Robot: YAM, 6 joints.
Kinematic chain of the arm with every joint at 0, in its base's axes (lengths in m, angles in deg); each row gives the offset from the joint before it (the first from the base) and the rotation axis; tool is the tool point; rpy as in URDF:
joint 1: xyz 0 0 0.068 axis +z
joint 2: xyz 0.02 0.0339 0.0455 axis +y
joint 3: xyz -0.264 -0.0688 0 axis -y
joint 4: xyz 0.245 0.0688 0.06 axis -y
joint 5: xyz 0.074 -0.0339 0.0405 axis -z
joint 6: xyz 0.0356 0 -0.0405 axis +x
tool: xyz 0 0 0 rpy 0 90 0
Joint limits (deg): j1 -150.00..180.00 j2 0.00..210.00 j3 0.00..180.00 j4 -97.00..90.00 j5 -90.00..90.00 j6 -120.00..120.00
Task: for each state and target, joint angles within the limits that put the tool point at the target. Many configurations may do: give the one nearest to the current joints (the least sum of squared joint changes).
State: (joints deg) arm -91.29 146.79 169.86 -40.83 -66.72 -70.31
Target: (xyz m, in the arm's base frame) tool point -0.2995 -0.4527 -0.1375
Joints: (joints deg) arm -126.69 194.14 156.88 -30.79 -58.42 -70.31
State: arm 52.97 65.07 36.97 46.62 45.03 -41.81
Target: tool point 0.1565 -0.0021 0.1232
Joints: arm 9.92 63.17 0.31 41.01 54.62 -41.81
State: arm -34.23 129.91 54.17 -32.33 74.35 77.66
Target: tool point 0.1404 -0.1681 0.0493
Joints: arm -41.05 117.41 40.30 -40.60 76.06 77.66
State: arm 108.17 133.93 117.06 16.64 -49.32 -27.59
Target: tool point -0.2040 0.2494 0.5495
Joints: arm 123.93 90.29 106.40 13.77 -57.58 -27.59
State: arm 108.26 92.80 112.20 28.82 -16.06 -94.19
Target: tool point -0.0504 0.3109 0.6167
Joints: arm 97.63 96.54 120.41 29.32 -14.10 -94.19
